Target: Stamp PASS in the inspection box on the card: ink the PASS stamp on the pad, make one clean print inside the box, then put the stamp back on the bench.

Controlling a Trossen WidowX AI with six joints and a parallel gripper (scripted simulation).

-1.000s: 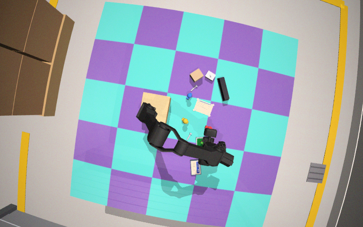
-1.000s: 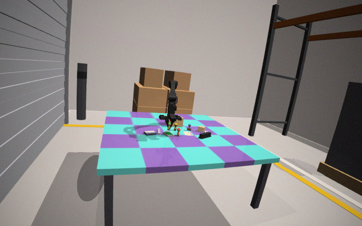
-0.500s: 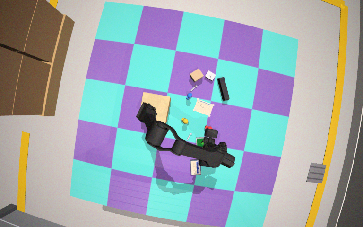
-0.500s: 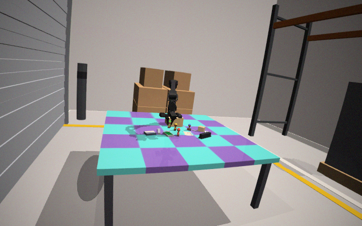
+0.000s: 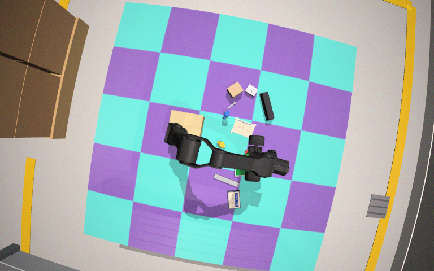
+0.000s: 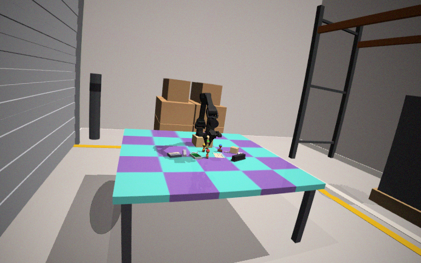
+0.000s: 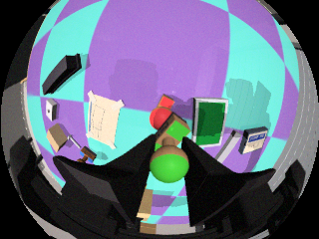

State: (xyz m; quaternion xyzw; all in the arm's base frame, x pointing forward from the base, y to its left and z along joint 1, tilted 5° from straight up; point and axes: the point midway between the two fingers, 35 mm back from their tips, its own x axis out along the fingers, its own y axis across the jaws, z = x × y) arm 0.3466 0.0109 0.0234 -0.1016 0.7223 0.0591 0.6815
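Right now the cream card is 60 mm behind my gripper tip, 110 mm to the left of it and 100 mm below it. From my gripper tip the other things lie so: green ink pad: 80 mm to the right, 90 mm below; red-knobbed stamp: 10 mm to the left, 70 mm below; green-knobbed stamp: right at my gripper tip.
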